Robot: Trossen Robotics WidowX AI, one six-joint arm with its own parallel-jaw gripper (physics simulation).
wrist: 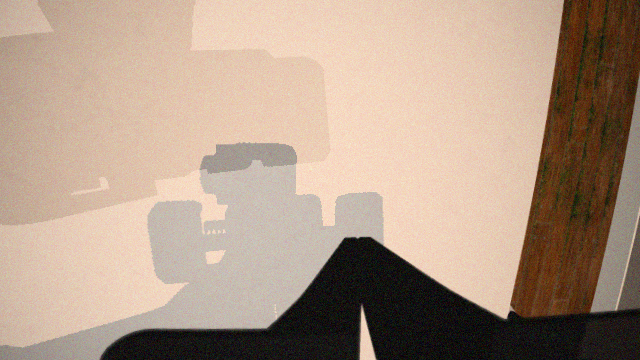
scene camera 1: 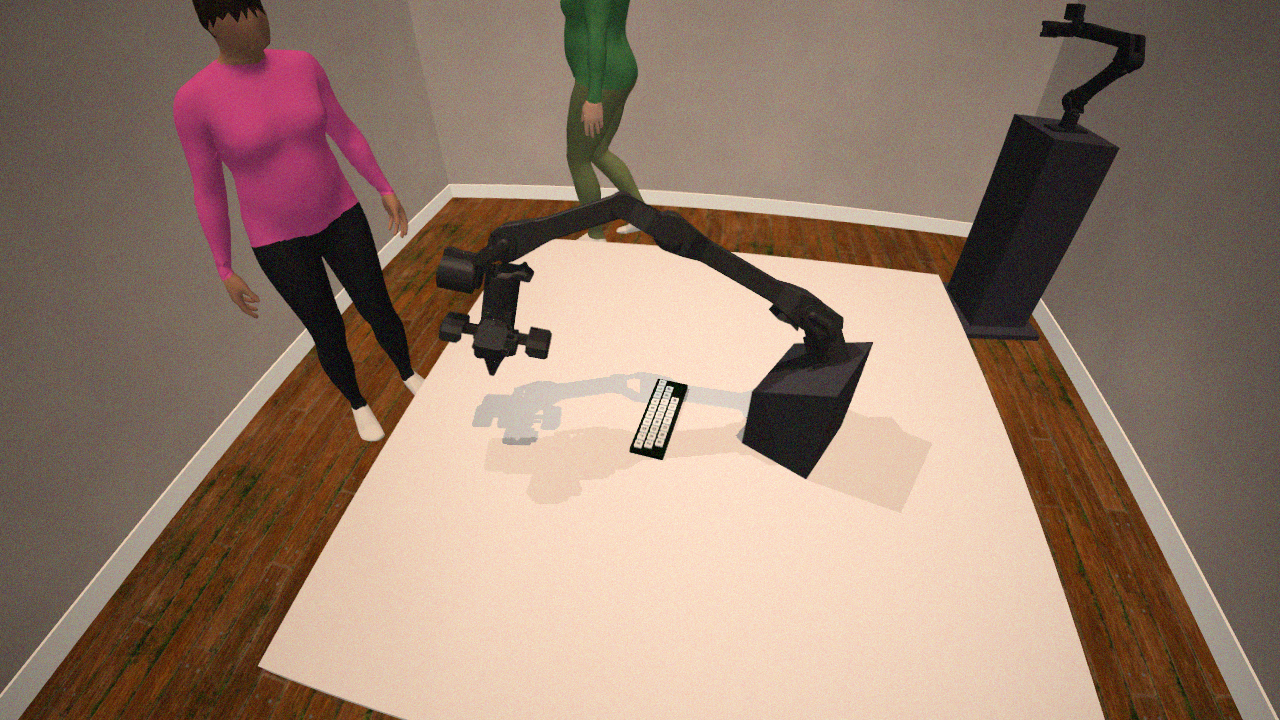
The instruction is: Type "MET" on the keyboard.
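Pixels of known places: gripper, fingertip midpoint: [wrist: 356, 250] [scene camera 1: 492, 374]; arm's base, origin of the base link: [scene camera 1: 830, 356].
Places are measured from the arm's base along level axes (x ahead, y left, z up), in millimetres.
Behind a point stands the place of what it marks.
Note:
A small dark keyboard with white keys [scene camera 1: 657, 419] @[x 306, y 2, z -179 mm] lies flat on the pale mat [scene camera 1: 662, 573] @[x 289, y 316, z -197 mm] [wrist: 440, 125] @[x 744, y 81, z -197 mm], to the left of the arm's base in the scene view. The keyboard does not show in the wrist view, and its key letters are too small to read. My gripper [scene camera 1: 491, 368] @[x 602, y 36, z -29 mm] [wrist: 356, 250] @[x 602, y 36, z -29 mm] is shut and empty, with the fingertips together and pointing down. It hangs well above the mat, to the left of the keyboard in the scene view and apart from it.
The arm's dark base block [scene camera 1: 796, 411] @[x 70, y 94, z -42 mm] stands right of the keyboard. A person in pink [scene camera 1: 277, 152] stands by the mat's left edge, and a person in green [scene camera 1: 597, 89] behind the far edge. A second arm sits on a tall pedestal [scene camera 1: 1029, 214] at the right. Shadows of the arm cross the mat.

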